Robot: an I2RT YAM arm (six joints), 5 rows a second.
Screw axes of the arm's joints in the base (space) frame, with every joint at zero. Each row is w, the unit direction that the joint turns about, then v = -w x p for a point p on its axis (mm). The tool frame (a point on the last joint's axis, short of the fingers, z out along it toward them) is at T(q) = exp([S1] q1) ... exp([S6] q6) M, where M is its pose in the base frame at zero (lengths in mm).
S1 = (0, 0, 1, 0.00, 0.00, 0.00)
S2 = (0, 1, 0, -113.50, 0.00, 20.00)
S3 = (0, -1, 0, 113.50, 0.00, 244.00)
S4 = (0, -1, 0, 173.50, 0.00, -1.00)
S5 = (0, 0, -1, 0.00, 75.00, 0.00)
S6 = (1, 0, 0, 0.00, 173.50, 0.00)
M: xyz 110.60 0.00 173.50 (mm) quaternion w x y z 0.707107 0 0.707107 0
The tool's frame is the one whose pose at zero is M.
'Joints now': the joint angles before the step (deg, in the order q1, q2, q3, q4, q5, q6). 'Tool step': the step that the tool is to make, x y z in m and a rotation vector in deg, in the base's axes. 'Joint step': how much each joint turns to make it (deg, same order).
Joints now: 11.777, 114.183, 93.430, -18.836, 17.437, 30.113
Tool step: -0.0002, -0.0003, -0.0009, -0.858, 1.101, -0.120
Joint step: 0.005, 0.249, 0.510, -1.389, 0.492, -0.409
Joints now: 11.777, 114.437, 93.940, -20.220, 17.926, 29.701
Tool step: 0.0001, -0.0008, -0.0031, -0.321, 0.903, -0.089
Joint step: -0.094, 0.298, 0.015, -0.633, 0.083, -0.107
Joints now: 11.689, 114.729, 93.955, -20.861, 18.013, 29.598
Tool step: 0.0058, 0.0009, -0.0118, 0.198, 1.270, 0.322
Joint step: -0.080, 1.967, 0.573, 0.171, -0.600, 0.067
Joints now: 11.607, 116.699, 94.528, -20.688, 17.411, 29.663
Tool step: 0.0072, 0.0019, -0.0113, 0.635, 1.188, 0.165
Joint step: -0.001, 2.356, 1.321, -0.157, -0.713, 0.534
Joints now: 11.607, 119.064, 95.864, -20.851, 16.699, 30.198
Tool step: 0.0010, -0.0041, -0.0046, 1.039, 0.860, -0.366
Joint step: -0.580, 0.418, -0.136, -0.288, -0.984, 0.727
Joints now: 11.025, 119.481, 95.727, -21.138, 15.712, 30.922
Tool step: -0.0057, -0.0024, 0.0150, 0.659, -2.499, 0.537
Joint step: -0.203, -2.595, -1.271, 1.361, -0.655, -0.398
